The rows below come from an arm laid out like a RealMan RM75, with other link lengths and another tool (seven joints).
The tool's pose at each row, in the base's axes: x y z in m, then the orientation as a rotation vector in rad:
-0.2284, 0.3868, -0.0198, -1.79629, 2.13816, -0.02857
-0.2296, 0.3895, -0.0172, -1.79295, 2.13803, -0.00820
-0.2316, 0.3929, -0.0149, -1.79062, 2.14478, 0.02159
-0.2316, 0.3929, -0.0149, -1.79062, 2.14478, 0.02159
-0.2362, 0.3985, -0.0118, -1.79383, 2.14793, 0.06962
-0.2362, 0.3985, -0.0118, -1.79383, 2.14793, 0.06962
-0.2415, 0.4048, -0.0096, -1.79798, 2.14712, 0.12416
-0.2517, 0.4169, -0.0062, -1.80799, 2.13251, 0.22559
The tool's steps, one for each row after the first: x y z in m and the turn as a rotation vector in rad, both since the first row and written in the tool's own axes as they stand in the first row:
-0.0031, 0.0011, -0.0022, -0.00909, -0.01070, 0.00424
-0.0066, 0.0031, -0.0042, -0.02679, -0.02063, 0.01210
-0.0066, 0.0031, -0.0042, -0.02679, -0.02063, 0.01210
-0.0121, 0.0079, -0.0073, -0.05565, -0.03813, 0.01760
-0.0121, 0.0079, -0.0073, -0.05565, -0.03813, 0.01760
-0.0180, 0.0136, -0.0095, -0.08726, -0.05989, 0.02165
-0.0290, 0.0249, -0.0130, -0.14317, -0.10591, 0.02221

